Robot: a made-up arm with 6 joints.
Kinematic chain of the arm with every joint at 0, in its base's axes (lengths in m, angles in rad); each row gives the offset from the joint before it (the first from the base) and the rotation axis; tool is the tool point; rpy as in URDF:
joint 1: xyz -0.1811 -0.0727 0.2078 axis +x
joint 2: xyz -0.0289 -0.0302 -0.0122 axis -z
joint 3: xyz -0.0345 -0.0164 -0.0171 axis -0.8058 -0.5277 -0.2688
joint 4: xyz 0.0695 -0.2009 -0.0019 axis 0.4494 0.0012 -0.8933
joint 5: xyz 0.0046 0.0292 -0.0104 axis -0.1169 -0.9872 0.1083
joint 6: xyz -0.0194 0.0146 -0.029 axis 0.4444 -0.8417 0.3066
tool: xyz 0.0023 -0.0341 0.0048 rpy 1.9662 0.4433 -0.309
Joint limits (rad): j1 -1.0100..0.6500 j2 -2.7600..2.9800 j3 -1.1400..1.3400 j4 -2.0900..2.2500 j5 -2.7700..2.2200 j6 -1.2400..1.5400
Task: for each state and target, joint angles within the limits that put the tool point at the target. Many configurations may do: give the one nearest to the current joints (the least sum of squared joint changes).
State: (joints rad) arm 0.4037 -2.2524 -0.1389 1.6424 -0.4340 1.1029
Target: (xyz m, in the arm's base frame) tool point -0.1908 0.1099 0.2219
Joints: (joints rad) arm 0.5482 -2.6685 -0.1754 1.7500 -0.3798 1.1480
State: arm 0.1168 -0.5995 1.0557 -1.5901 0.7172 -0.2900
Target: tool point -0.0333 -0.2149 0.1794
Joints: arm 0.5835 -1.0128 0.6306 -1.4924 1.3722 0.0100
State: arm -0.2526 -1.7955 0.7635 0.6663 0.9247 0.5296
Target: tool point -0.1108 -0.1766 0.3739
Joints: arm -0.2109 -1.2555 1.3400 0.7883 0.4343 0.3363
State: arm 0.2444 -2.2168 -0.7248 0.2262 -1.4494 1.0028
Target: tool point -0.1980 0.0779 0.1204
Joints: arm 0.3677 -2.7600 -0.6930 1.0253 -1.4546 1.1991
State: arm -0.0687 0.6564 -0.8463 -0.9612 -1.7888 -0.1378
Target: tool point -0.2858 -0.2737 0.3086
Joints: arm -0.6733 0.5069 -0.1556 -0.7563 -2.1720 -0.2343
